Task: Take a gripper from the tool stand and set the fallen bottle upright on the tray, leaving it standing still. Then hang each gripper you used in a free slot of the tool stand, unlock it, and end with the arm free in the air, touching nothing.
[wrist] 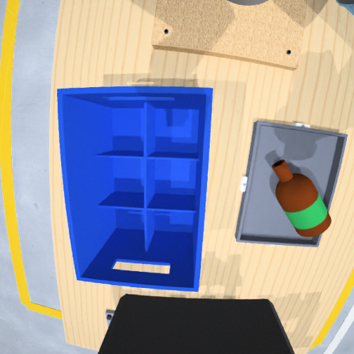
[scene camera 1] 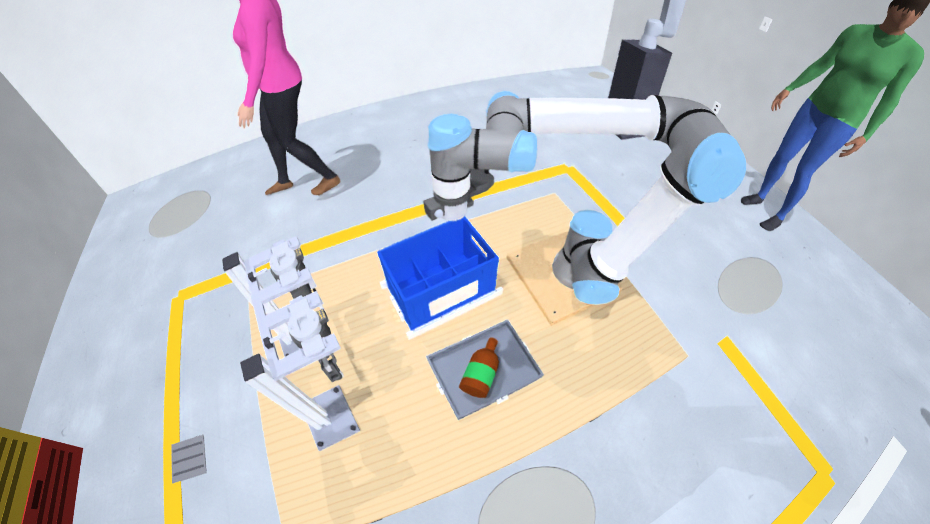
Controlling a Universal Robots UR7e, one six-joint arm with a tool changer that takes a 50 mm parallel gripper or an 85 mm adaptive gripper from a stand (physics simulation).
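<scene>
The brown bottle with a green band (scene camera 1: 481, 372) (wrist: 303, 207) lies on its side in the grey tray (scene camera 1: 449, 393) (wrist: 251, 165). In the scene view its neck points to the back right. The arm's tool end (scene camera 1: 449, 209) is high above the table behind the blue crate, with no gripper seen on it. The tool stand (scene camera 1: 286, 395) is at the left of the table and holds two hanging grippers. The front one (scene camera 1: 332, 374) has dark fingers pointing down; the back one (scene camera 1: 300, 290) is partly hidden by the stand. Their finger openings are too small to judge.
A blue crate with dividers (scene camera 1: 454, 294) (wrist: 205, 190) stands between the tool end and the tray. The arm's base stands on a wooden board (scene camera 1: 534, 284) (wrist: 225, 40) at the right. A person in pink (scene camera 1: 270, 58) and a person in green (scene camera 1: 846, 78) are on the floor beyond the yellow line.
</scene>
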